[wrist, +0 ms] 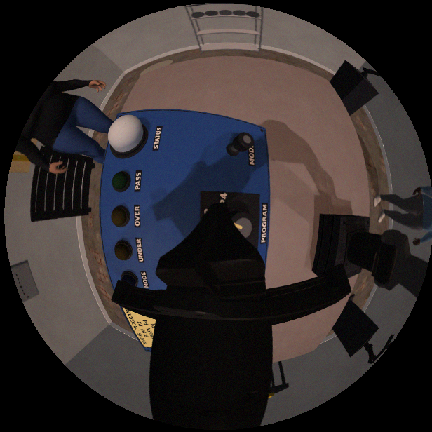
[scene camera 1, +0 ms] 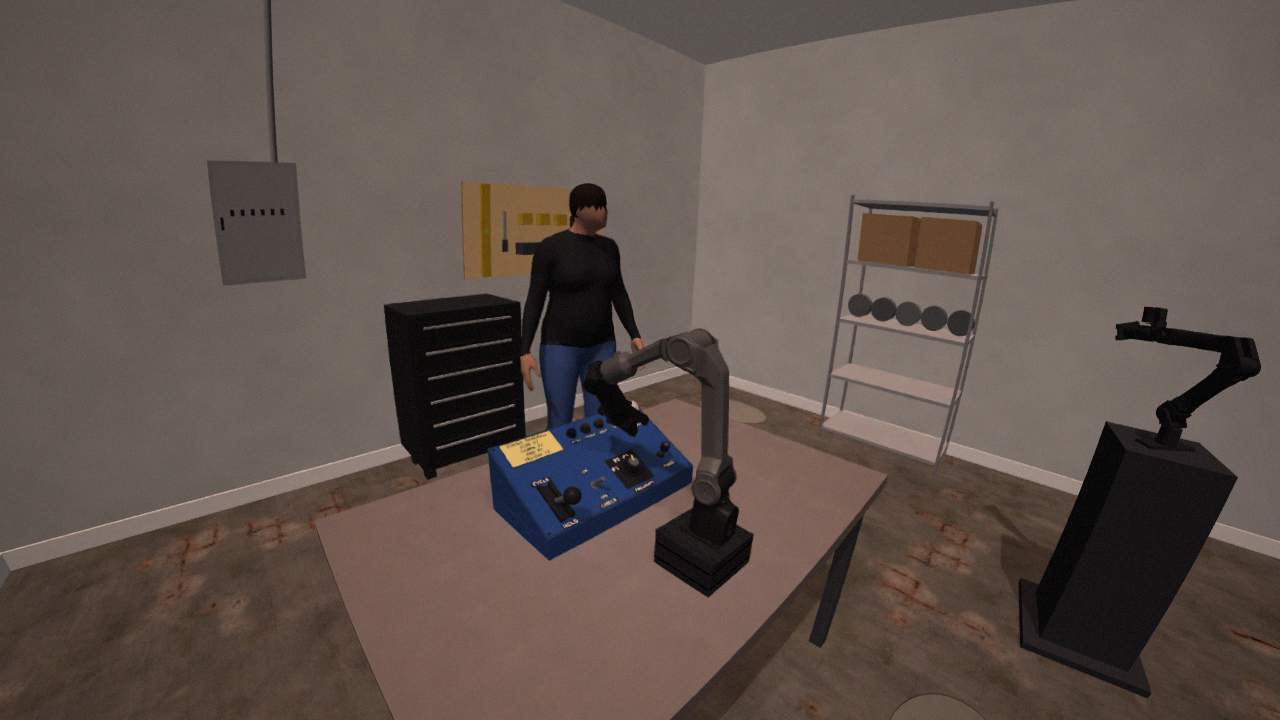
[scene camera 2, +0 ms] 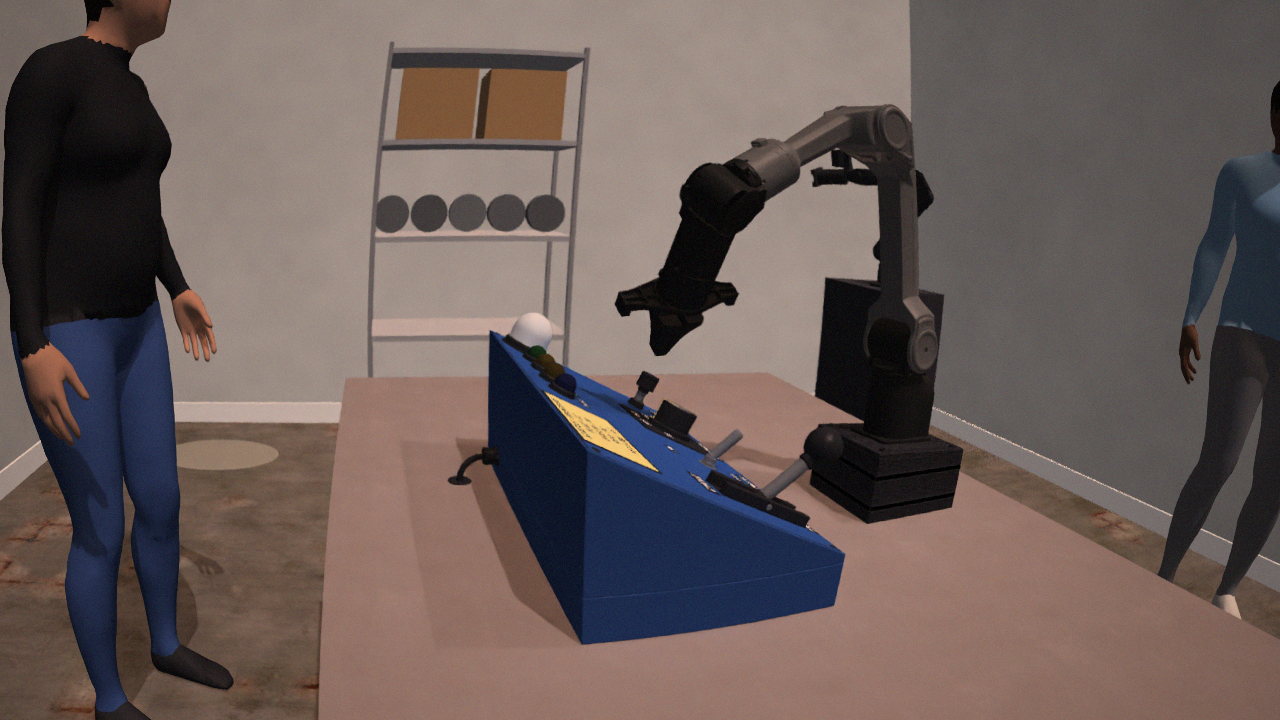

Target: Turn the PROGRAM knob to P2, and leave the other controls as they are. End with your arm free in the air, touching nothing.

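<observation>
The PROGRAM knob (scene camera 1: 631, 462) (scene camera 2: 674, 418) (wrist: 242, 226) is black, on a dark plate on the sloping blue console (scene camera 1: 617, 522) (scene camera 2: 698, 546) (wrist: 180, 145). In the wrist view a pale pointer mark shows on it, and my fingers hide part of the knob and its dial, so I cannot tell its setting. My gripper (scene camera 1: 637, 429) (scene camera 2: 660, 349) (wrist: 220, 212) is shut and empty, in the air above the console, apart from the knob. The MODE stick (scene camera 1: 663, 448) (scene camera 2: 645, 385) (wrist: 243, 141), the CHECK toggle (scene camera 1: 598, 484) (scene camera 2: 723, 445) and the ball-ended CYCLE/HOLD lever (scene camera 1: 571, 494) (scene camera 2: 821, 444) stand on the same panel.
A white STATUS dome (scene camera 2: 530, 331) (wrist: 125, 134) and several small lamps line the console's upper edge, near a yellow note card (scene camera 1: 530, 448) (scene camera 2: 601, 429). The console stands on the table (scene camera 1: 501, 626) (scene camera 2: 465, 680). A person (scene camera 1: 577, 286) (scene camera 2: 85, 197) stands behind the table.
</observation>
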